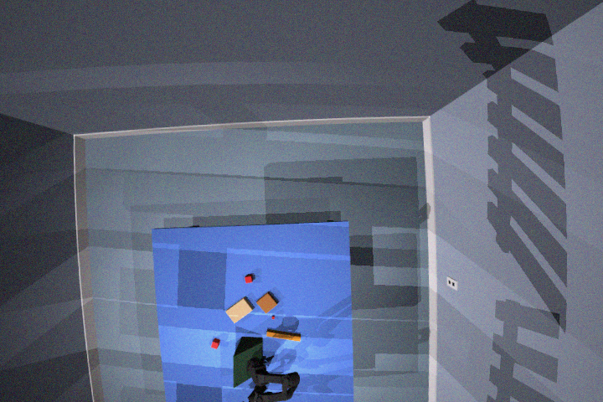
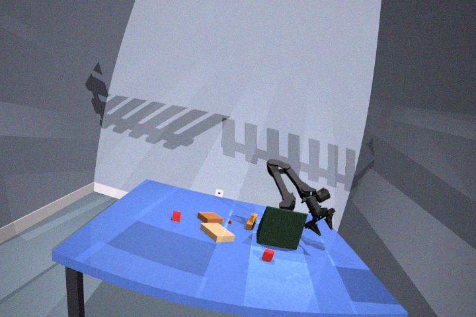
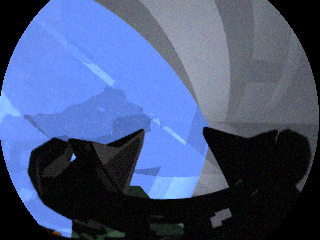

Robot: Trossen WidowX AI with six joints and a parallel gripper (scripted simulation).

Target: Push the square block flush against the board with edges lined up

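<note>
My gripper tip is 49 cm short of the tiny red piece, 11 cm to the left of it and 8 cm above it. From my gripper tip the other things lie so: pale tan board: 53 cm ahead, 11 cm to the left, 8 cm below; then brown square block: 60 cm ahead, 7 cm to the right, 8 cm below; then narrow orange strip: 38 cm ahead, 19 cm to the right, 8 cm below.
</note>
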